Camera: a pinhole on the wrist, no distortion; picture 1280 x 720 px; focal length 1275.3 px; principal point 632.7 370.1 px. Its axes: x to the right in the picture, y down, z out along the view. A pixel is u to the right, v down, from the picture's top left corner.
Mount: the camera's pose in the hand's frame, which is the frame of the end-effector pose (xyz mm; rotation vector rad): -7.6 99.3 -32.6 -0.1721 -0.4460 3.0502
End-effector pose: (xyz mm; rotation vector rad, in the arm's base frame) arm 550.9 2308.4 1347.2 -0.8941 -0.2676 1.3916
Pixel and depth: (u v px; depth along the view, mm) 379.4 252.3 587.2
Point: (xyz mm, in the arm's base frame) 216.9 2560.6 1713.1
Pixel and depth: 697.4 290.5 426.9
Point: 284.2 2381.5 1618.5
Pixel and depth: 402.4 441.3 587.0
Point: 291.4 2544.1 1756.2
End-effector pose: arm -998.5 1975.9 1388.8 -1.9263 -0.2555 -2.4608
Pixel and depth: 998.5 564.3 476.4
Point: -586.8 2101.2 1271.6
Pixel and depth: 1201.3 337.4 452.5
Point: -567.8 2004.4 1225.2
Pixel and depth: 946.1 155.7 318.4
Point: -694.0 1935.7 1344.9
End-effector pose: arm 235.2 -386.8 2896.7 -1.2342 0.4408 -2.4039
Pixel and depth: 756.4 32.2 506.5
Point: 709.9 -455.3 3050.5
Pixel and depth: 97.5 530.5 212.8
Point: 348.7 -436.0 3027.7
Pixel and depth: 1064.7 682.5 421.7
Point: 587.4 -224.7 2985.8
